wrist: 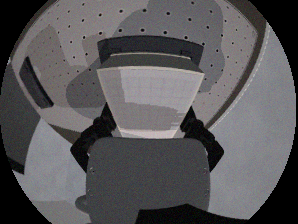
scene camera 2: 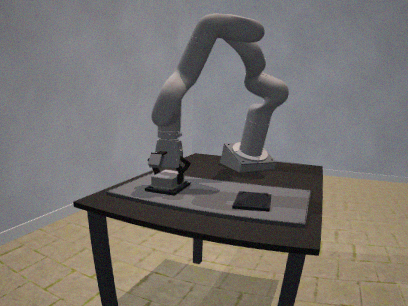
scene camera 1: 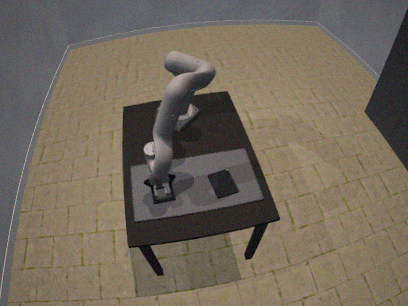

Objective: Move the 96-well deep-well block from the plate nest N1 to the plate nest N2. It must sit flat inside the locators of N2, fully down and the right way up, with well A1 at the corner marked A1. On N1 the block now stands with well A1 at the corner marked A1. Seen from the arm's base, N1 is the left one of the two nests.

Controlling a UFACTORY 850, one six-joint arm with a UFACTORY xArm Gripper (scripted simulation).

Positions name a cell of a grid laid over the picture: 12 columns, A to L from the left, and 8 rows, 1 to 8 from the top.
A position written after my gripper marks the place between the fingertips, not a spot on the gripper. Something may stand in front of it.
I see my gripper (scene camera 2: E5), a deep-well block (wrist: G4) and a plate nest N2 (wrist: F2).
My gripper is seen too in the wrist view (wrist: F4).
